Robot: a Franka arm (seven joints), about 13 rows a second.
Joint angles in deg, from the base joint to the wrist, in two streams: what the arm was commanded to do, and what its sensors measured. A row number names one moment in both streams.
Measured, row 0:
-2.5 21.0 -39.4 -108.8 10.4 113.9 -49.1
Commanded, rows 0 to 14:
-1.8 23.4 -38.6 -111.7 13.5 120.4 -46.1
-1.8 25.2 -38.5 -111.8 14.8 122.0 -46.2
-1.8 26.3 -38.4 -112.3 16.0 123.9 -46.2
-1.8 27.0 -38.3 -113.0 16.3 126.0 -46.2
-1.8 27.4 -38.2 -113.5 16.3 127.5 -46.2
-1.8 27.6 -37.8 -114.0 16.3 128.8 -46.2
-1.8 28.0 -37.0 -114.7 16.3 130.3 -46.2
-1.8 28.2 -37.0 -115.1 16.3 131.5 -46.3
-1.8 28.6 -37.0 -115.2 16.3 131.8 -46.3
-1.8 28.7 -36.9 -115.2 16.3 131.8 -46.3
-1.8 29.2 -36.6 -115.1 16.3 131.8 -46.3
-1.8 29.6 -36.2 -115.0 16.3 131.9 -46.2
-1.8 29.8 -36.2 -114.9 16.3 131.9 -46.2
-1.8 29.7 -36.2 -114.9 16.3 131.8 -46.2
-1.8 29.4 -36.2 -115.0 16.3 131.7 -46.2
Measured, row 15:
-2.2 29.5 -36.0 -114.7 15.6 130.8 -46.6
